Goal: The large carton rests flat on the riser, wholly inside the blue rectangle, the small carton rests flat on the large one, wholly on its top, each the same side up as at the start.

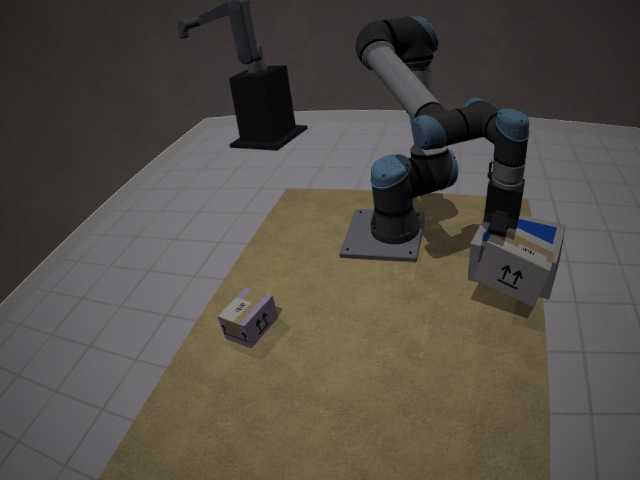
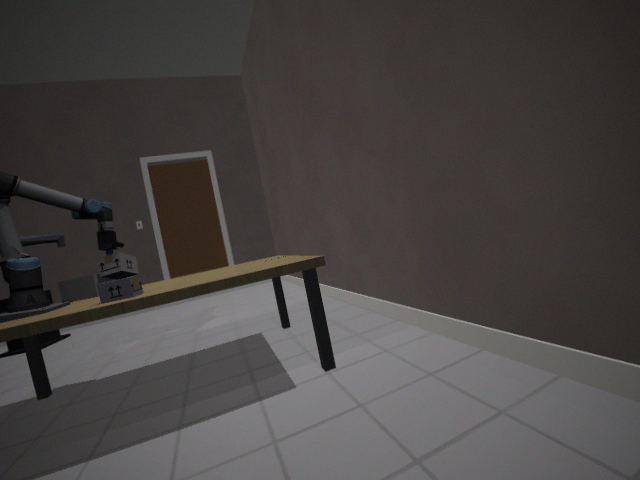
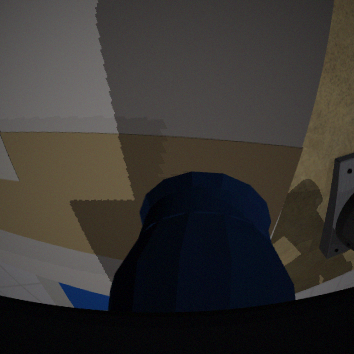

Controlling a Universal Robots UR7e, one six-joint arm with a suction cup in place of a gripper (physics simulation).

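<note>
The large grey carton [image 1: 509,271] [image 2: 120,263] with up arrows on its side hangs a little tilted from my suction cup [image 1: 499,232] [image 3: 205,197], which sits on its taped top [image 3: 211,88]. It hovers just above the riser at the table's right edge. The carton hides most of the riser. Part of the blue rectangle [image 1: 539,230] [image 3: 82,298] shows behind the carton. The small lilac carton [image 1: 248,316] rests flat on the tan table top [image 1: 366,381] at the front left, far from the arm, arrows up.
The arm's base plate [image 1: 380,238] [image 3: 337,197] is bolted at the table's back. A second dark arm on a black pedestal [image 1: 263,107] stands on the tiled floor behind. The table edge lies close to the right of the riser.
</note>
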